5 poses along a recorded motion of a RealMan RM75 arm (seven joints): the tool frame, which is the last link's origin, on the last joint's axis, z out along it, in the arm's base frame.
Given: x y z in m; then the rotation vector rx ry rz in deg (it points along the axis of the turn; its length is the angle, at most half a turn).
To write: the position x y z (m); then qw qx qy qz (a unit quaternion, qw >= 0). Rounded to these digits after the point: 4 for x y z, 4 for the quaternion.
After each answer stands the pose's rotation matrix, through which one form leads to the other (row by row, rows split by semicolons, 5 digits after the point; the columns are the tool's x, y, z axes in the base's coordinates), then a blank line. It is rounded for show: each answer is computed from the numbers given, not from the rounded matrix.
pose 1, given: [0.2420, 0.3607, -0.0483, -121.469, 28.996, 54.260]
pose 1, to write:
[0.2420, 0.3607, -0.0483, 0.3733, -0.8276, 0.1976, 0.3697]
0.64860 -0.60302 -0.46442; -0.05099 -0.64322 0.76398; -0.75942 -0.47184 -0.44794

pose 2, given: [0.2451, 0.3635, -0.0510, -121.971, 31.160, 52.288]
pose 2, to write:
[0.2451, 0.3635, -0.0510, 0.3721, -0.8305, 0.2122, 0.3560]
0.65643 -0.61738 -0.43353; -0.08751 -0.63311 0.76910; -0.74930 -0.46692 -0.46962

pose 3, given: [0.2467, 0.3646, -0.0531, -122.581, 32.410, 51.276]
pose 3, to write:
[0.2467, 0.3646, -0.0531, 0.3684, -0.8332, 0.2203, 0.3485]
0.65996 -0.62392 -0.41853; -0.11034 -0.63153 0.76746; -0.74315 -0.46032 -0.48563

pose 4, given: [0.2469, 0.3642, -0.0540, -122.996, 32.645, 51.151]
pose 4, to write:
[0.2469, 0.3642, -0.0540, 0.3653, -0.8348, 0.2216, 0.3472]
0.66074 -0.62360 -0.41780; -0.11631 -0.63495 0.76375; -0.74155 -0.45604 -0.49206

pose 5, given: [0.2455, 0.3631, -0.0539, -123.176, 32.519, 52.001]
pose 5, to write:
[0.2455, 0.3631, -0.0539, 0.3616, -0.8346, 0.2203, 0.3523]
0.65462 -0.62260 -0.42876; -0.11296 -0.64137 0.75887; -0.74747 -0.44834 -0.49018

